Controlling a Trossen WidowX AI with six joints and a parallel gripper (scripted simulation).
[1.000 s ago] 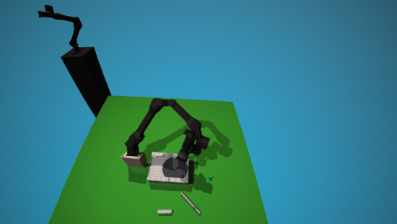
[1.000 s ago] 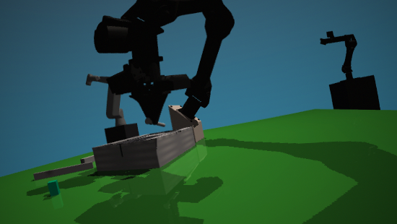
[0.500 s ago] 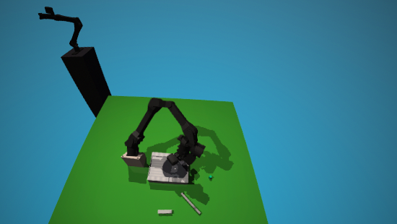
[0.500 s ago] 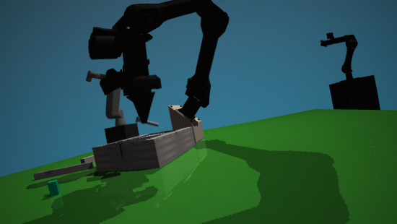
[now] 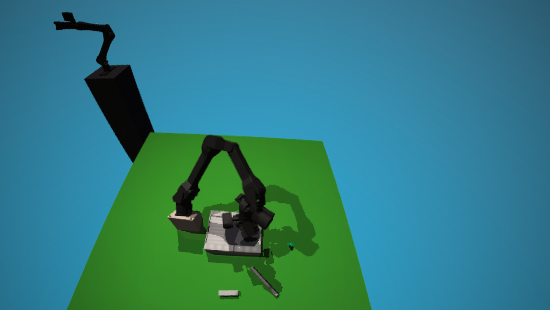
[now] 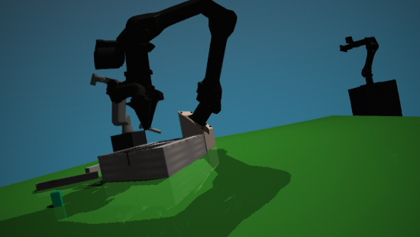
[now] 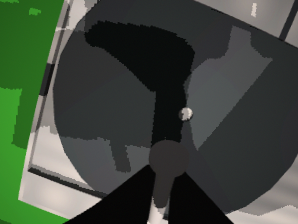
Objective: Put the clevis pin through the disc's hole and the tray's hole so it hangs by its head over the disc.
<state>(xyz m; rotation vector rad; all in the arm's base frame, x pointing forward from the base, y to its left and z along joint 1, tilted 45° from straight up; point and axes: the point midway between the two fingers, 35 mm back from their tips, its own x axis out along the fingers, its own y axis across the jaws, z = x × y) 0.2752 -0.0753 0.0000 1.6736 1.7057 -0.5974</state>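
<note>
The round disc is 10 mm behind my gripper tip, 20 mm to the right of it and 40 mm below it. The rest, counted from my gripper tip: rimmed steel tray (50 mm behind, 10 mm to the right, 60 mm below); steel clevis pin (10 mm to the left); small teal block (220 mm ahead, 70 mm to the right, 90 mm below).
</note>
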